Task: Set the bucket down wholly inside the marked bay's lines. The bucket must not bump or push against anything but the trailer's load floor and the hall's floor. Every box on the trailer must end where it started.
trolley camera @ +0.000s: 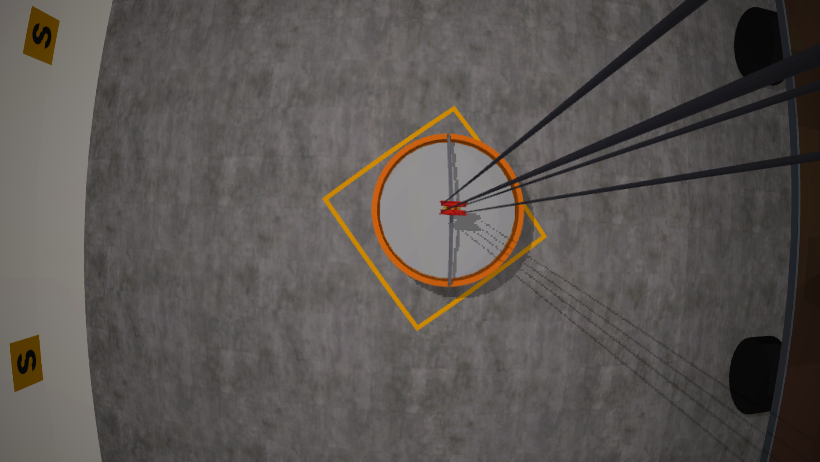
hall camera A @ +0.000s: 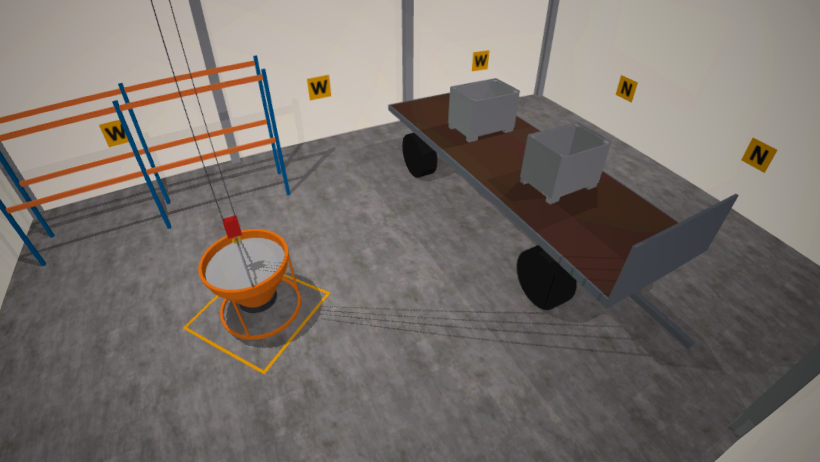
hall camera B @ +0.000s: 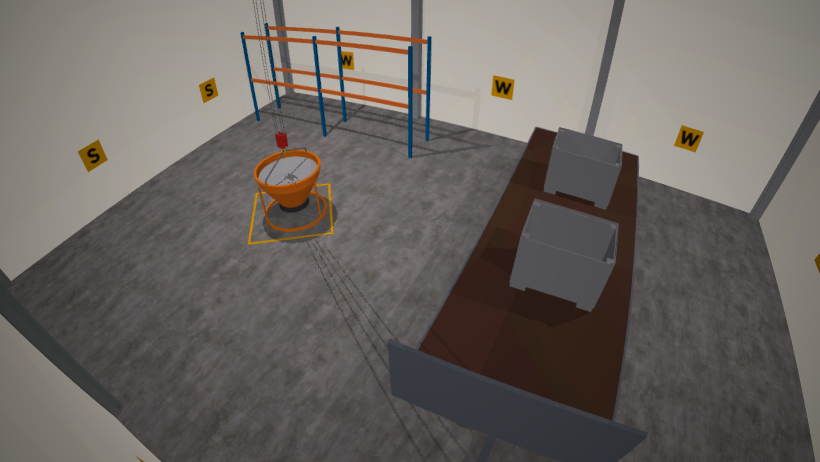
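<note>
The orange bucket [hall camera A: 252, 295] [hall camera B: 293, 195] [trolley camera: 418, 212], with grey fill, stands upright over the marked bay [hall camera A: 223, 350] [hall camera B: 290, 238] [trolley camera: 371, 264]. In both hall views its foot ring shows inside the yellow lines and looks to be at floor level; a small gap cannot be ruled out. In the trolley view the rim hides part of the lines. My hook [hall camera A: 236, 239] [hall camera B: 284, 150] [trolley camera: 452, 207], under the red block, is in the bucket's bail. The trailer [hall camera A: 642, 223] [hall camera B: 470, 312] bears a near grey box [hall camera A: 539, 166] [hall camera B: 562, 264] and a far grey box [hall camera A: 482, 111] [hall camera B: 582, 175].
A blue and orange rack [hall camera A: 140, 160] [hall camera B: 410, 103] stands by the west wall, beyond the bay. The trailer's headboard [hall camera A: 677, 252] [hall camera B: 504, 396] rises at its near end. Black trailer wheels [hall camera A: 545, 278] [trolley camera: 754, 375] stand across the floor from the bucket.
</note>
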